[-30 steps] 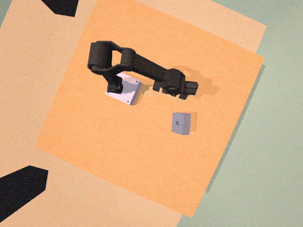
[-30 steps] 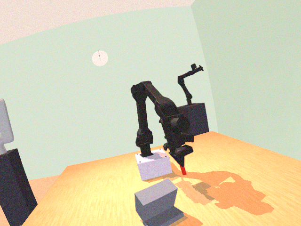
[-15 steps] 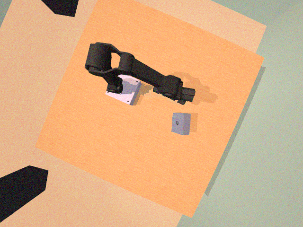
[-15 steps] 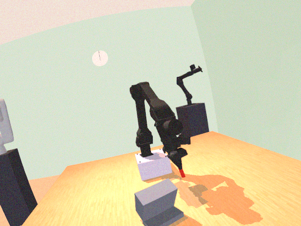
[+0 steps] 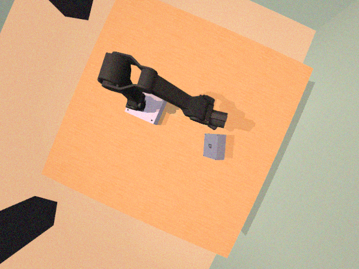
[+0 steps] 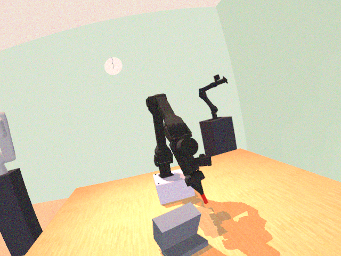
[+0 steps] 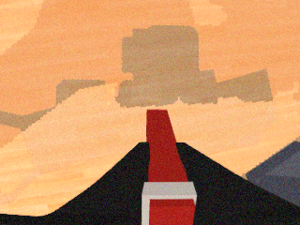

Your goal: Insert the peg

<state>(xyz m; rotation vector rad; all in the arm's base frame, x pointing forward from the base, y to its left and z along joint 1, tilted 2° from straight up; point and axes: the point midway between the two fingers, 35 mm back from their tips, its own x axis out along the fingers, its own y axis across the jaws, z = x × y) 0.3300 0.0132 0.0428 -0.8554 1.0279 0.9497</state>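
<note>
My gripper tip is now 100 mm short of the grey sloped panel, 150 mm to the left of it and 20 mm above it. Round my gripper tip: red square peg 20 mm above.
</note>
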